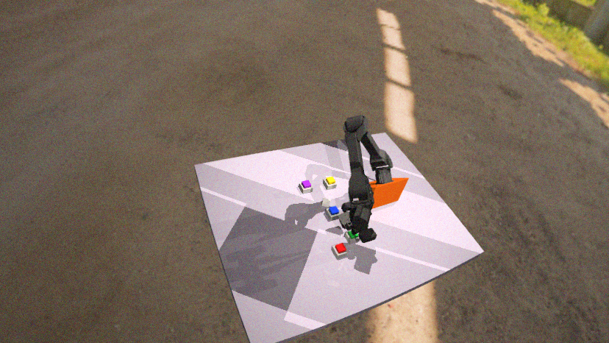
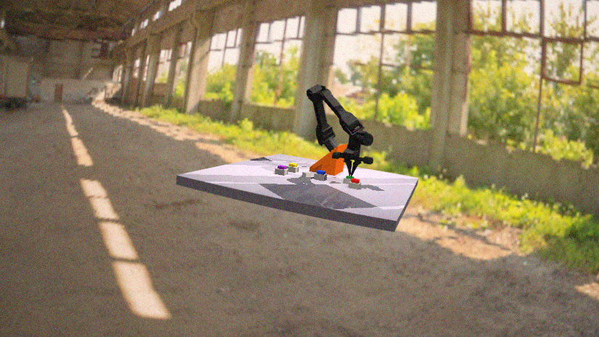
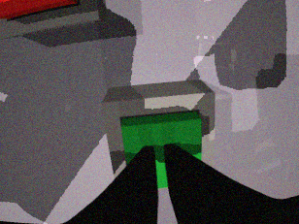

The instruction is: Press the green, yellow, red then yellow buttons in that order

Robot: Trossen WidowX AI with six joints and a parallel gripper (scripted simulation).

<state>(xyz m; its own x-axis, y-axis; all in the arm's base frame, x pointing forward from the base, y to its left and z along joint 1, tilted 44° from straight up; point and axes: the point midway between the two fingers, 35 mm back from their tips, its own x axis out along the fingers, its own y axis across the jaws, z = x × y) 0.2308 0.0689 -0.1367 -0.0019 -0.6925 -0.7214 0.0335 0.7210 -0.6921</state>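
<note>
Right now my gripper tip is right at the green button. The rest, counted from my gripper tip: yellow button: 30 cm to the right, 6 cm behind; then red button: 8 cm ahead, 4 cm to the left; then blue button: 14 cm to the right, 2 cm ahead.
</note>
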